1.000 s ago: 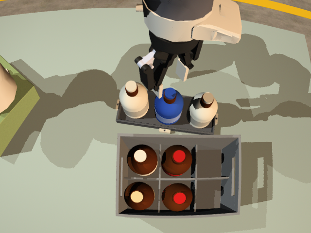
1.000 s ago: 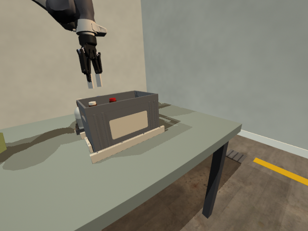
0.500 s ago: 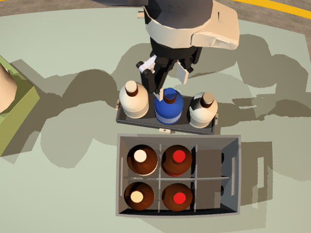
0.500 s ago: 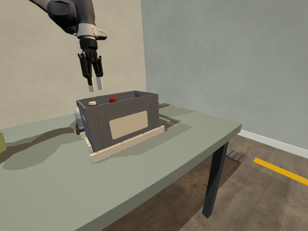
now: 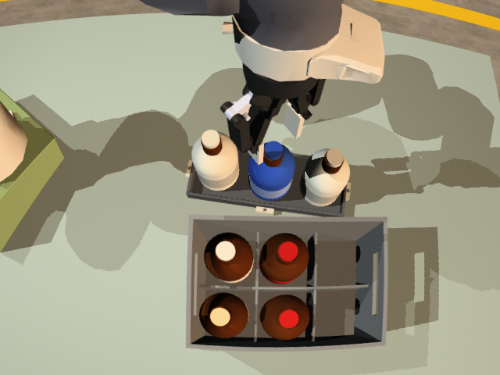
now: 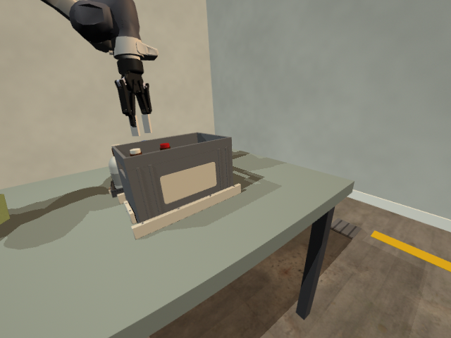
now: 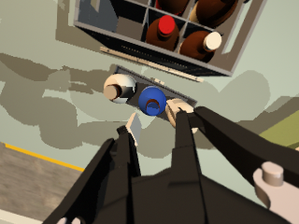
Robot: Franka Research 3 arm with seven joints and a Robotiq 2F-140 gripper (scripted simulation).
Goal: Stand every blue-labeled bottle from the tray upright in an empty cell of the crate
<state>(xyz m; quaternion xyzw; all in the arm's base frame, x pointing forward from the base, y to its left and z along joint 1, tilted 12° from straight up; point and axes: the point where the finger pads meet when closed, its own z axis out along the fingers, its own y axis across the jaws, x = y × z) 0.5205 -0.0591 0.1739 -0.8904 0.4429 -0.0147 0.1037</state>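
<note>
Right now the blue-labeled bottle is 130 mm below my hand. Round my hand: grey crate: 20 mm ahead, 190 mm to the right, 130 mm below; cream-labeled bottle: 90 mm behind, 20 mm to the left, 130 mm below; dark tray: 200 mm below.
</note>
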